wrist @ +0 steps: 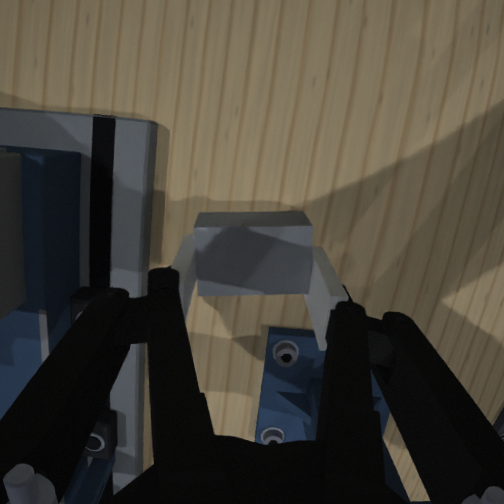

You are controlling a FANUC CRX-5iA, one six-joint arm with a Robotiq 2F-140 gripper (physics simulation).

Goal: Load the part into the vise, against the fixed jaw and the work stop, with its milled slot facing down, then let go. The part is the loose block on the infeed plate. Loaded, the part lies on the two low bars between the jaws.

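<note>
In the wrist view the part point(252, 255) is a plain grey block. It sits between the two pale finger pads of my gripper point(252, 280). The pads touch its left and right sides, so the gripper is shut on it. The part hangs above the wooden table top and casts a shadow below itself. No milled slot shows on the faces I see. The blue infeed plate point(295, 385) with two bolt holes lies under the gripper, lower in the view. The vise point(75, 240) is at the left: a grey base with a black groove and dark blue parts. Its jaws and low bars are not clear.
The black finger links point(165, 380) hide the lower part of the view. A pale round peg point(22, 485) shows at the bottom left corner beside the vise. A broad arm shadow crosses the wooden table point(350, 125) at the right.
</note>
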